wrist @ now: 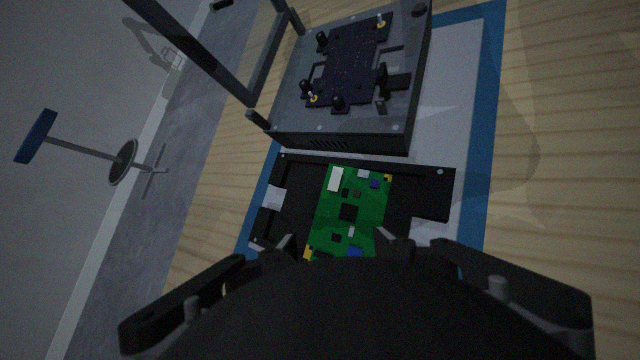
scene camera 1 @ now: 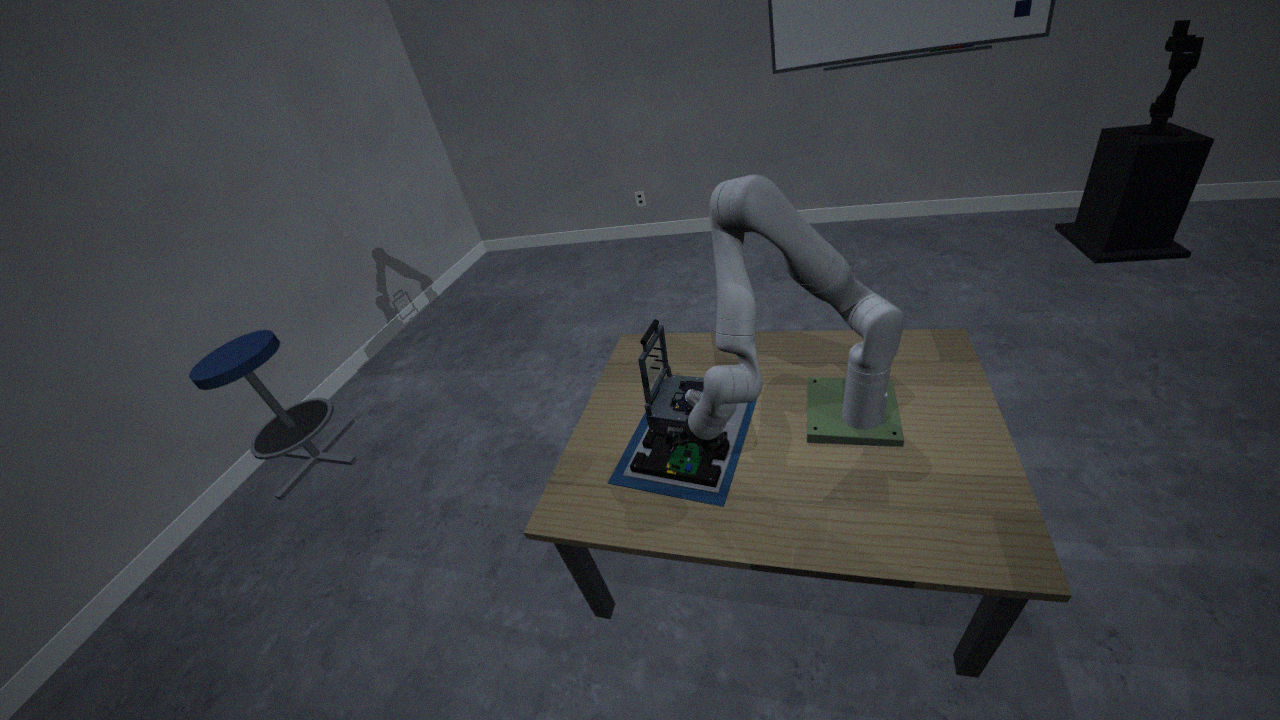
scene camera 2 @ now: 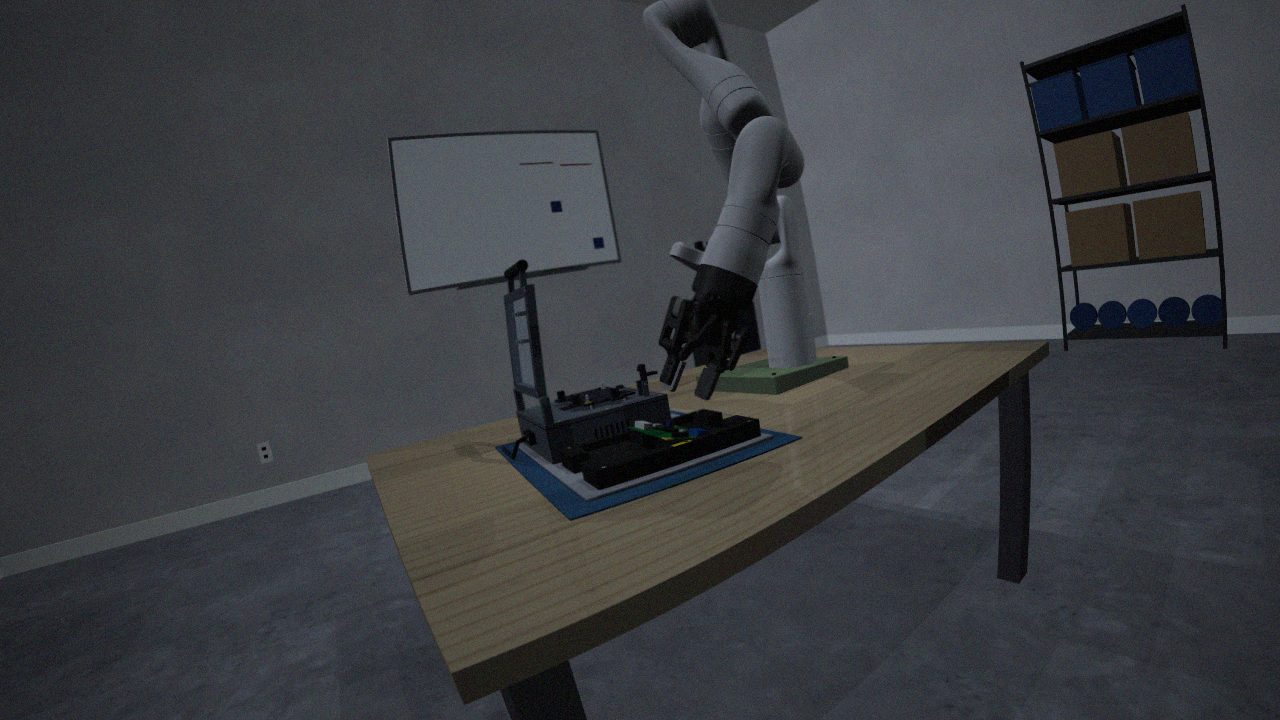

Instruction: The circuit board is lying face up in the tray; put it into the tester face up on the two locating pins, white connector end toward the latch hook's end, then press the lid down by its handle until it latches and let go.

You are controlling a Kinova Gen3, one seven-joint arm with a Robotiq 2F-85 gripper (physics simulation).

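Pixels of known places: gripper, between the fingertips: (wrist: pixel 334 242) (scene camera 1: pixel 686 450) (scene camera 2: pixel 684 393); arm's base, origin of its link: (scene camera 1: pixel 861 416) (scene camera 2: pixel 792 364).
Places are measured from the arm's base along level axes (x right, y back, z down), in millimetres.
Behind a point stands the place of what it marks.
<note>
The green circuit board (scene camera 1: pixel 685 457) {x -137, y -427, z -3 mm} (scene camera 2: pixel 659 431) {x -121, y -438, z -6 mm} (wrist: pixel 345 220) {x -133, y -426, z -6 mm} lies face up in the black tray (scene camera 1: pixel 652 464) {x -152, y -511, z 7 mm} (scene camera 2: pixel 626 459) {x -168, y -524, z -3 mm} (wrist: pixel 420 195) {x -103, y -354, z 8 mm}. Its white connector (wrist: pixel 335 179) {x -90, y -437, z -15 mm} is at the end nearer the tester. The dark grey tester (scene camera 1: pixel 667 414) {x -16, y -486, z -34 mm} (scene camera 2: pixel 559 434) {x -24, y -528, z -18 mm} (wrist: pixel 295 117) {x -10, y -491, z -35 mm} stands beside the tray, its lid (scene camera 1: pixel 643 385) {x -10, y -533, z -133 mm} (scene camera 2: pixel 539 349) {x -11, y -526, z -132 mm} (wrist: pixel 195 52) {x -10, y -522, z -145 mm} upright, with the handle (scene camera 1: pixel 649 333) {x 48, y -504, z -253 mm} (scene camera 2: pixel 515 269) {x 31, y -520, z -245 mm} on top. Two locating pins (wrist: pixel 380 21) {x 80, y -384, z -48 mm} (wrist: pixel 312 96) {x 2, y -460, z -48 mm} stand bare; the latch hook (wrist: pixel 384 81) {x -28, y -375, z -73 mm} is at one side. My gripper (scene camera 2: pixel 687 386) {x -155, y -417, z -50 mm} (wrist: pixel 334 242) {x -155, y -417, z -50 mm} is open and empty, above the tray; its fingertips are hidden in scene camera 1.
Tester and tray stand on a blue-edged mat (scene camera 1: pixel 666 489) {x -215, y -468, z 24 mm} (scene camera 2: pixel 572 508) {x -177, y -606, z 24 mm} (wrist: pixel 487 125) {x -26, y -289, z 24 mm} on the wooden table (scene camera 1: pixel 850 528) {x -304, y -61, z 26 mm} (scene camera 2: pixel 501 582) {x -266, y -725, z 26 mm} (wrist: pixel 560 200) {x -104, y -250, z 26 mm}. The raised lid rises at the tester's far-left side in the wrist view. The arm's green base plate (scene camera 1: pixel 825 411) {x 17, y -84, z -4 mm} (scene camera 2: pixel 760 383) {x -27, y -132, z 7 mm} is bolted to the table.
</note>
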